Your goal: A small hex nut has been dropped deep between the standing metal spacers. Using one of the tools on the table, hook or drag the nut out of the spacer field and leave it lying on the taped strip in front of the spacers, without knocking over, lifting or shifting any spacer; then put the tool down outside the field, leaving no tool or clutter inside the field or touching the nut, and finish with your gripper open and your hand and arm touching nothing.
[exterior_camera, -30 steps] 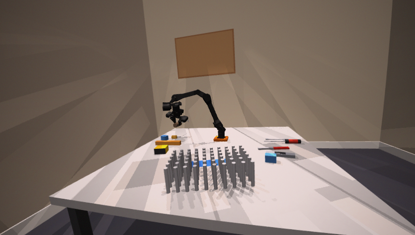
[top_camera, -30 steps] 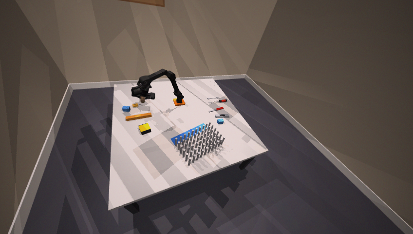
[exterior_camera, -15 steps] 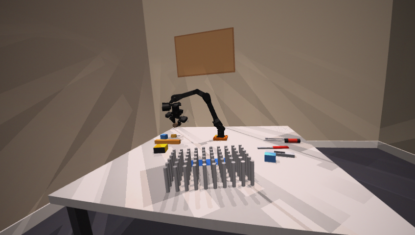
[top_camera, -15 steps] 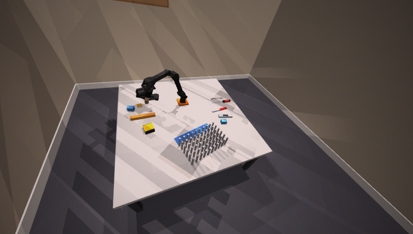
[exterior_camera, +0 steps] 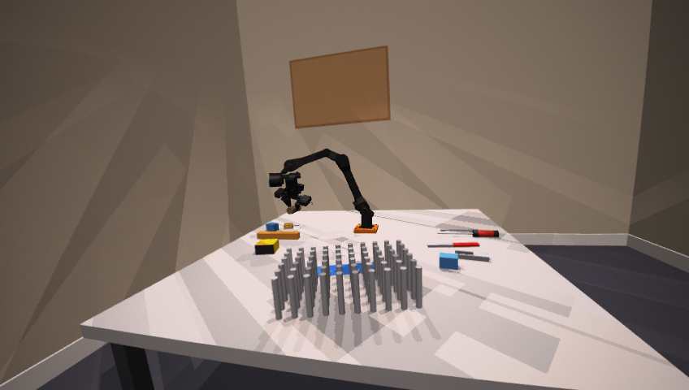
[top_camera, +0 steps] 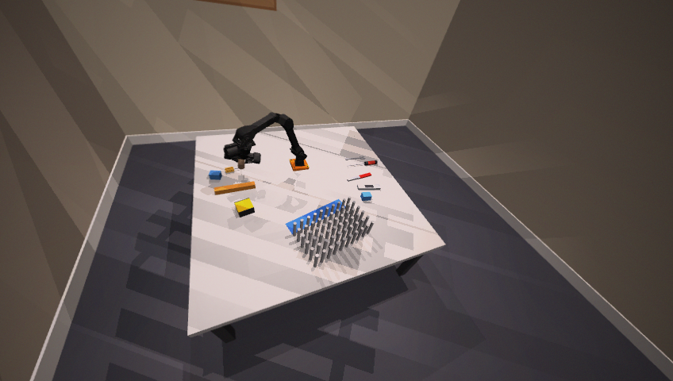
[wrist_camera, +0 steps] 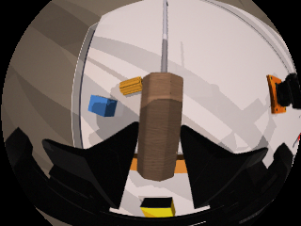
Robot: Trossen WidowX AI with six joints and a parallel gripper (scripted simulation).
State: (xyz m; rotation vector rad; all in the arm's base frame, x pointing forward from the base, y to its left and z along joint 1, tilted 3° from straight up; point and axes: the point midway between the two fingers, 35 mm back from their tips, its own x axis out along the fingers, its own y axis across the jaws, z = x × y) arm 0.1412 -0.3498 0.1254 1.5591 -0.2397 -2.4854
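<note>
Right now the wooden-handled tool is 110 mm behind my gripper tip and 10 mm to the right of it. Round my gripper tip: orange bar (100 mm ahead, 40 mm to the right, 110 mm below); black block (260 mm ahead, 20 mm to the left, 110 mm below); short orange-handled tool (60 mm behind, 80 mm to the right, 110 mm below).
</note>
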